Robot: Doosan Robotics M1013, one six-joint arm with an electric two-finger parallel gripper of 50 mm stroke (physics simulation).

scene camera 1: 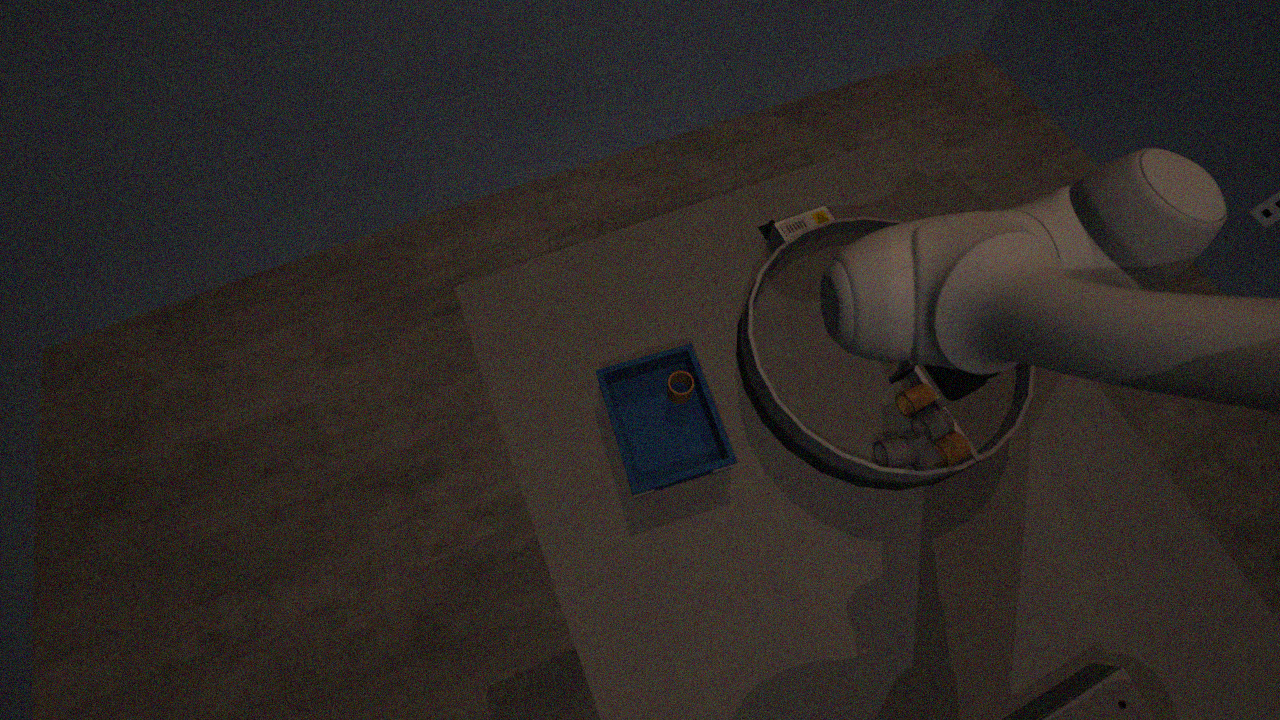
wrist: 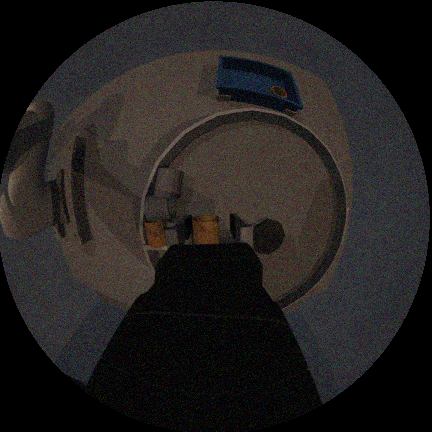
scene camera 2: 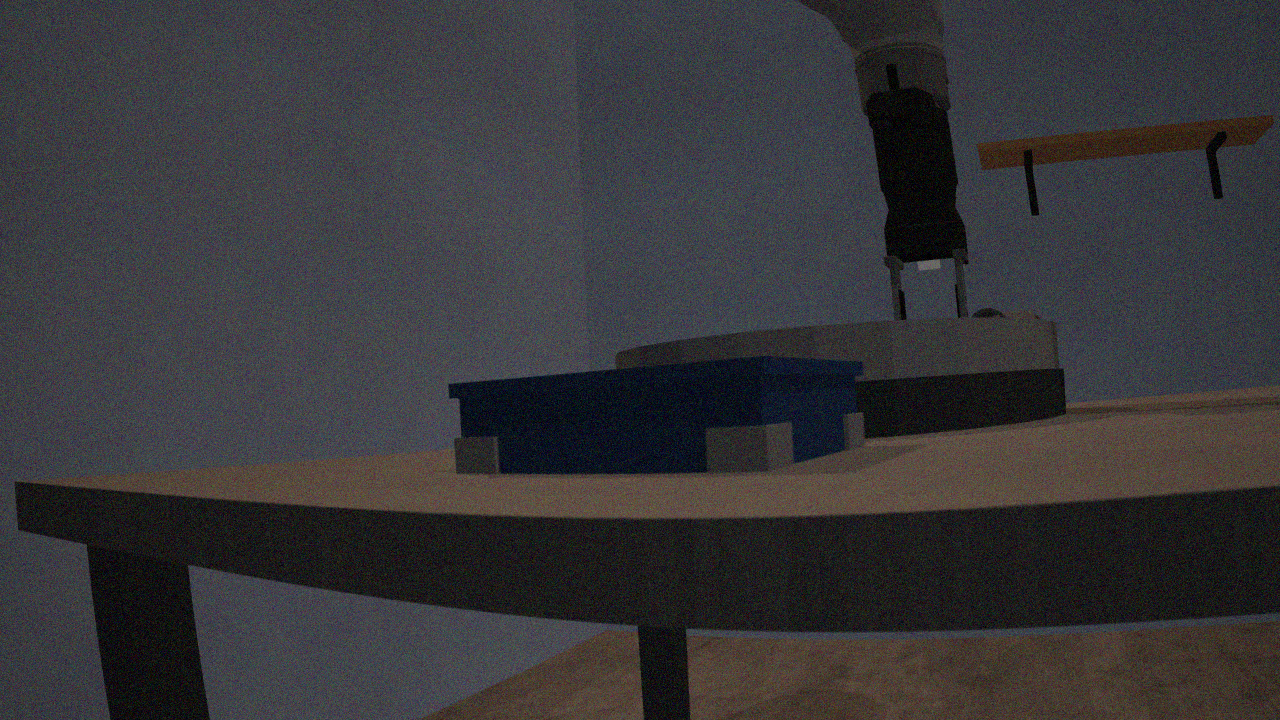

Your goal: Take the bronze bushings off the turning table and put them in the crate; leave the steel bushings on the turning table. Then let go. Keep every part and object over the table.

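Seen in the pictures: gripper, between the fingertips: [scene camera 1: 907,396] [wrist: 210,221]; arm's base, origin of its link: [wrist: 58,201].
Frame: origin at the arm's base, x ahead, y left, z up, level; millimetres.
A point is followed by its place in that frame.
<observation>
The blue crate [scene camera 1: 662,447] {x 666, y 154, z -49 mm} [scene camera 2: 626,416] {x 693, y 207, z -27 mm} [wrist: 245,82] {x 672, y 145, z -49 mm} holds one bronze bushing [scene camera 1: 681,397] {x 709, y 95, z -22 mm} [wrist: 272,90] {x 708, y 84, z -11 mm} standing upright near a corner. On the turning table [scene camera 1: 805,358] {x 659, y -89, z -1 mm} [scene camera 2: 966,349] {x 512, y -29, z 4 mm} [wrist: 280,160] {x 663, y -85, z -1 mm}, one bronze bushing [scene camera 1: 916,399] {x 522, y -162, z 37 mm} [wrist: 205,230] {x 523, y -167, z 37 mm} lies on its side. Another bronze bushing [scene camera 1: 953,447] {x 446, y -157, z 37 mm} [wrist: 155,235] {x 450, y -163, z 36 mm} lies by the rim. Grey steel bushings [scene camera 1: 895,450] {x 484, y -88, z 37 mm} [wrist: 168,181] {x 489, y -95, z 35 mm} lie close beside them. My gripper [scene camera 2: 931,313] {x 532, y -158, z 31 mm} [wrist: 210,221] {x 532, y -158, z 31 mm} is open and empty, pointing down, its fingers either side of the first bronze bushing in the wrist view. Its tips reach the rim's height in scene camera 2; the rim hides their ends.
A raised rim surrounds the turning table. A thin pale strip [scene camera 1: 962,429] {x 454, y -213, z -1 mm} runs across it beside the bushings. A dark octagonal piece [wrist: 268,236] {x 620, y -208, z 7 mm} is right of the fingers in the wrist view. A white labelled box [scene camera 1: 810,220] {x 852, y -255, z 4 mm} stands outside the rim. A wall shelf [scene camera 2: 1118,143] is behind.
</observation>
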